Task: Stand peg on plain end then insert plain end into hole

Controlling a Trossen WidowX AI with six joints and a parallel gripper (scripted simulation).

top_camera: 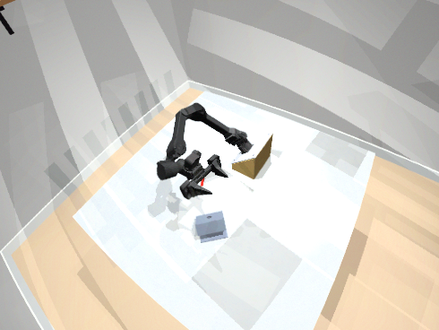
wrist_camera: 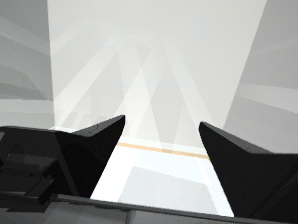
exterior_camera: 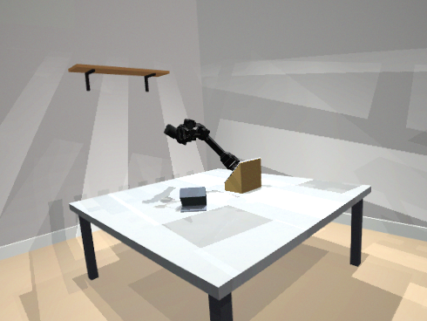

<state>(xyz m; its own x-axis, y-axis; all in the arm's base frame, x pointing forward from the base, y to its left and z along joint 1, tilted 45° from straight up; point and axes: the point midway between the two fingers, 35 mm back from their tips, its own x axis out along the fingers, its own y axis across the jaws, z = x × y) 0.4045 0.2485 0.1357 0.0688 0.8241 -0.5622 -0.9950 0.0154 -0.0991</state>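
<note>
My gripper tip is now 380 mm above the red peg, 250 mm to the left of it and 140 mm past it. Round my gripper tip: grey sloped panel 340 mm below, 70 mm to the right, 40 mm ahead.
</note>
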